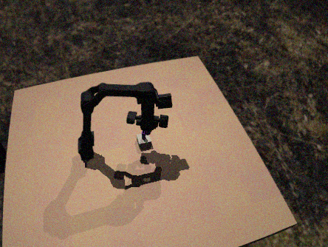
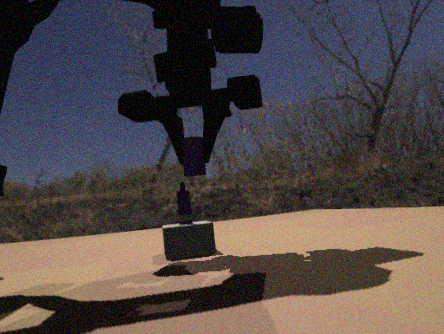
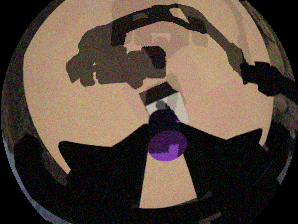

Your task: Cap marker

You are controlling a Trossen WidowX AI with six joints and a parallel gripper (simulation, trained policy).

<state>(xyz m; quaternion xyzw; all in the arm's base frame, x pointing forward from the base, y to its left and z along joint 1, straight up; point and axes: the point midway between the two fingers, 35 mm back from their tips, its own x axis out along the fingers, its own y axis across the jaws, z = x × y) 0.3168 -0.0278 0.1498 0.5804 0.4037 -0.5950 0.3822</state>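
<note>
Right now my gripper tip is 20 mm past the pale holder block, 20 mm to the right of it and 100 mm above it. Round my gripper tip: purple cap (10 mm above).
</note>
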